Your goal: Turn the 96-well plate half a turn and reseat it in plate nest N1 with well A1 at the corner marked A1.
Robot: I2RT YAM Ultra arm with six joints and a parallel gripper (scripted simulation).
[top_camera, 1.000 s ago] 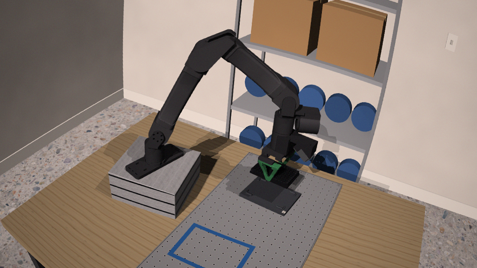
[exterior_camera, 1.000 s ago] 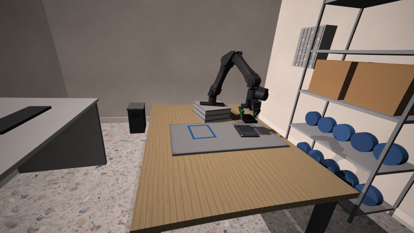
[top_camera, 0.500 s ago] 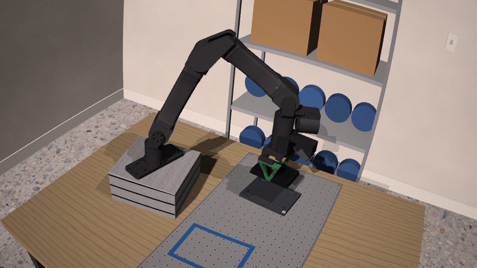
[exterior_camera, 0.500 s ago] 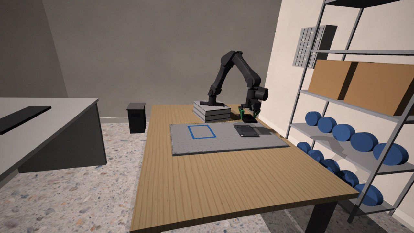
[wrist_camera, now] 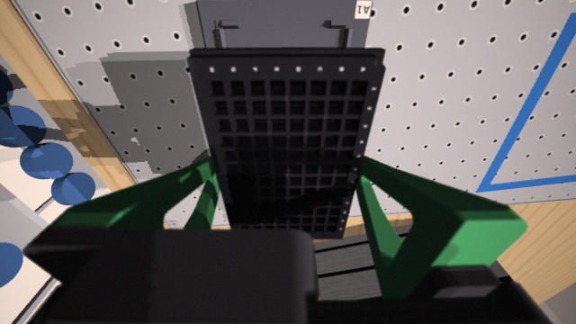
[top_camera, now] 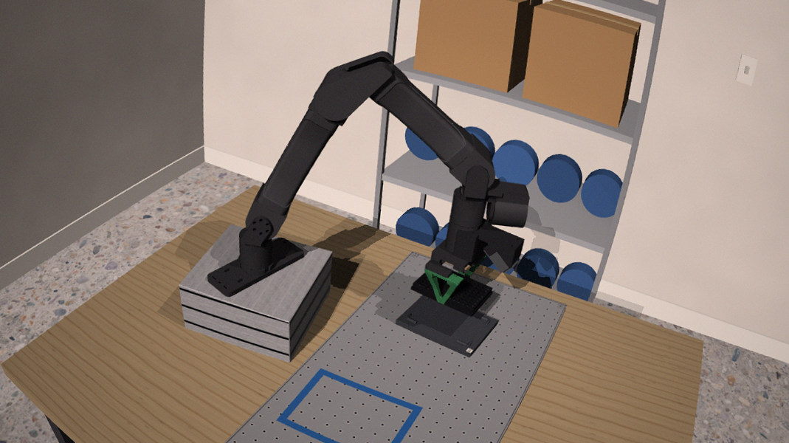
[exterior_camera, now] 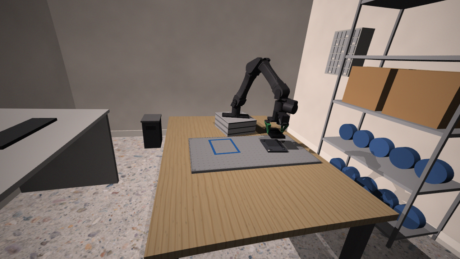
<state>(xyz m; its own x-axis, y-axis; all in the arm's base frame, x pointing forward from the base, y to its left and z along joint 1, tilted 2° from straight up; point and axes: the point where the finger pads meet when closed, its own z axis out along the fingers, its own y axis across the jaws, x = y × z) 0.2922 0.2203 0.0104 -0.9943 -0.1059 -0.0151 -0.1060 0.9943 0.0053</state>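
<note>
Right now the dark plate nest N1 is 80 mm below my hand. Round my hand: white A1 label (80 mm below, 80 mm ahead, 40 mm to the right); black 96-well plate (right at my hand).
</note>
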